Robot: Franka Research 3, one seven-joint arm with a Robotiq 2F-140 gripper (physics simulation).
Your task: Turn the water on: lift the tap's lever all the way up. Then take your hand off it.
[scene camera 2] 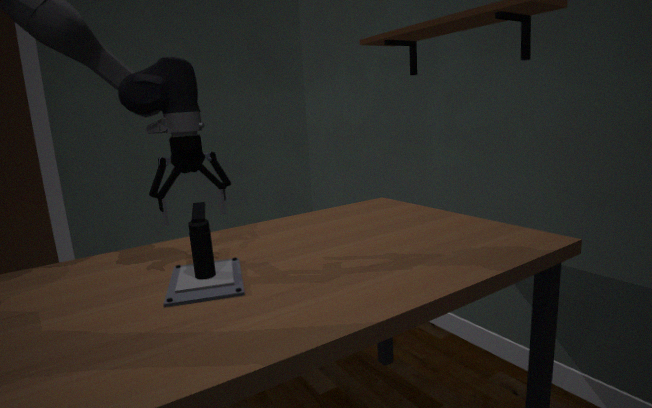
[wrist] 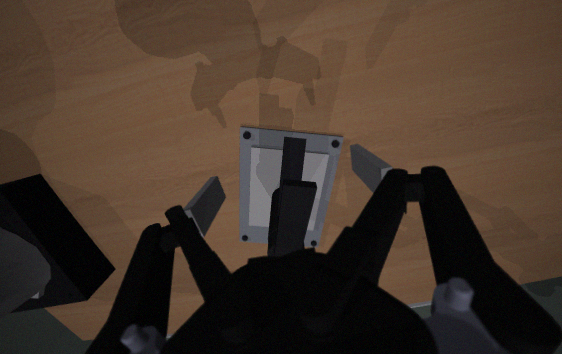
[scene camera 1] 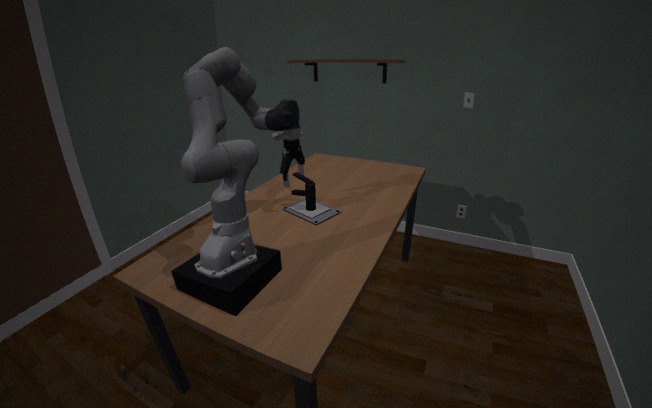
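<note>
The black tap stands upright on a grey plate [scene camera 1: 327, 216] [scene camera 2: 205, 299] [wrist: 245, 190]. Its round body [scene camera 1: 310, 198] [scene camera 2: 202, 252] carries a flat lever [scene camera 1: 304, 179] [scene camera 2: 199, 211] [wrist: 298, 207], which slopes upward from the body's top to its raised free end. The spout [scene camera 1: 299, 192] [wrist: 294, 156] sticks out below the lever on the same side. My gripper [scene camera 1: 293, 176] [scene camera 2: 194, 211] [wrist: 284, 172] points down and is wide open. Its fingertips stand apart on either side of the lever's free end, with visible gaps. In the wrist view the gripper's body hides the lever's rear end.
The wooden table [scene camera 1: 280, 300] [scene camera 2: 400, 250] [wrist: 125, 100] bears the tap and the arm's black base block [scene camera 1: 235, 290] [wrist: 60, 230]. A wall shelf [scene camera 1: 345, 61] [scene camera 2: 465, 22] hangs beyond the table. Shadows of the arm fall across the table top.
</note>
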